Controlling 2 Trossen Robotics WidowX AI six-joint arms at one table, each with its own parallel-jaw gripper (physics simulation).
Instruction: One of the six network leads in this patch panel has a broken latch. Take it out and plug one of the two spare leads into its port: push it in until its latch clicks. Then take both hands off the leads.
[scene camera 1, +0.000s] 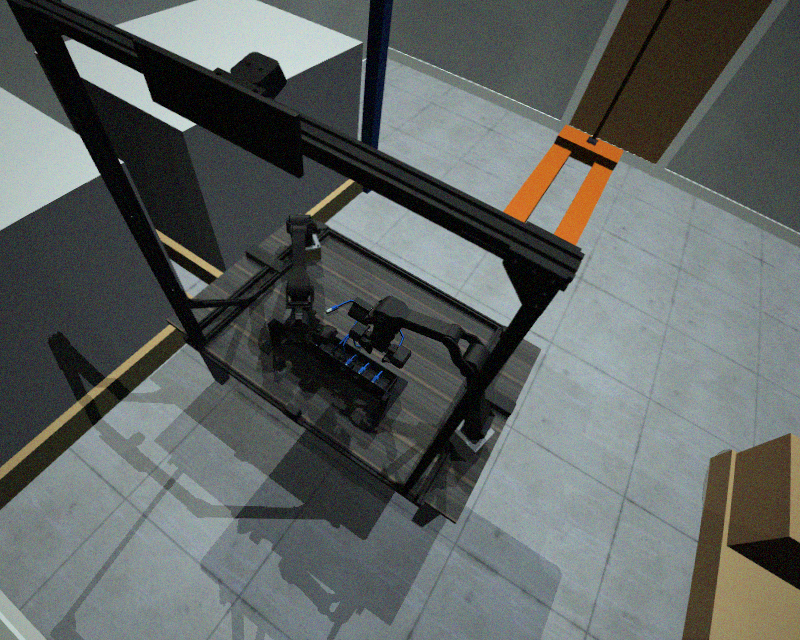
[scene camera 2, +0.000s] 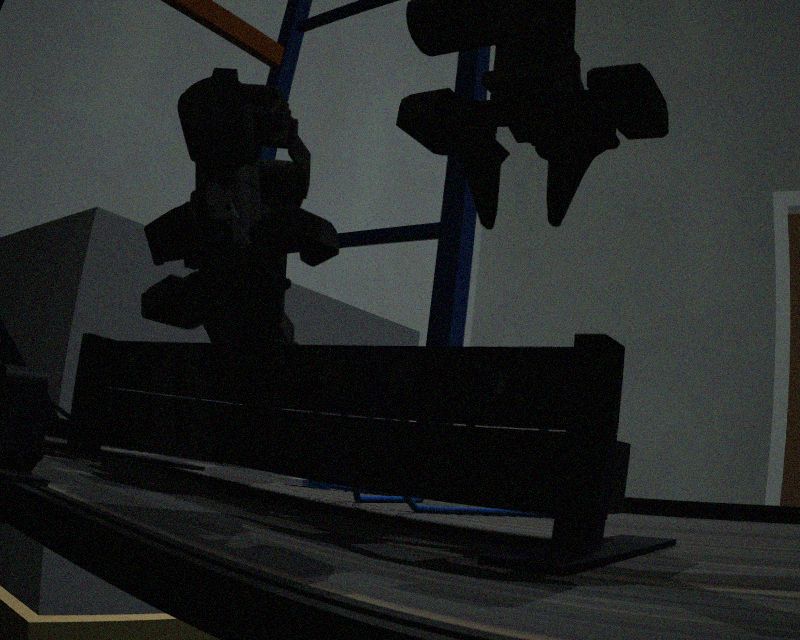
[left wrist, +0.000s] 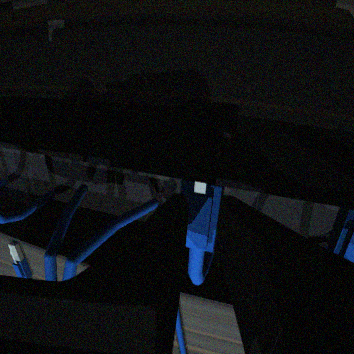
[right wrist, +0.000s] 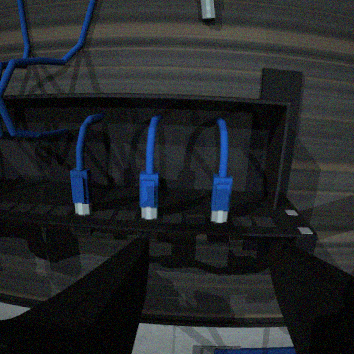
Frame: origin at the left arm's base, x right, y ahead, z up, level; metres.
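Where they show: left gripper, between the fingertips: (scene camera 1: 318, 343) (left wrist: 200, 206); right gripper, between the fingertips: (scene camera 1: 376, 357) (scene camera 2: 519, 226) (right wrist: 209, 250); right arm's base, origin of its link: (scene camera 1: 473, 430).
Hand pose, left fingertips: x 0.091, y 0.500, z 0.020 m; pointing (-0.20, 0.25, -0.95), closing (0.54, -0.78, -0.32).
Note:
Each offset is from my left fingertips to the top centre of the thing. "*": to the spot under its first point. Level surfaces: height alone.
The black patch panel @[* dy +0.205, dx -0.170, dz -0.067 m] (scene camera 1: 384, 389) (scene camera 2: 366, 394) (right wrist: 275, 140) stands on the wooden table @[dz -0.089 m] (scene camera 1: 438, 396). In the right wrist view three blue leads sit plugged in a row: one on the left (right wrist: 80, 189), one in the middle (right wrist: 149, 193) and one on the right (right wrist: 221, 197). My left gripper (scene camera 1: 299, 330) (left wrist: 200, 206) is low at the panel's left part and shut on the blue plug of a lead @[dy +0.004, dx +0.005, dz +0.005 m] (left wrist: 201, 226), whose white tip points at the panel. My right gripper (scene camera 1: 386, 348) (scene camera 2: 521, 219) (right wrist: 209, 250) is open and empty, hanging above the panel's right part.
A spare lead with a pale plug (scene camera 1: 334, 309) (right wrist: 207, 8) lies on the table behind the panel; another pale plug @[* dy +0.083, dx -0.253, dz -0.081 m] (left wrist: 17, 256) shows at the left of the left wrist view. Loose blue cable @[* dy +0.009, dx -0.128, dz -0.035 m] (right wrist: 42, 61) runs behind the panel. A black gantry frame (scene camera 1: 436, 203) spans overhead.

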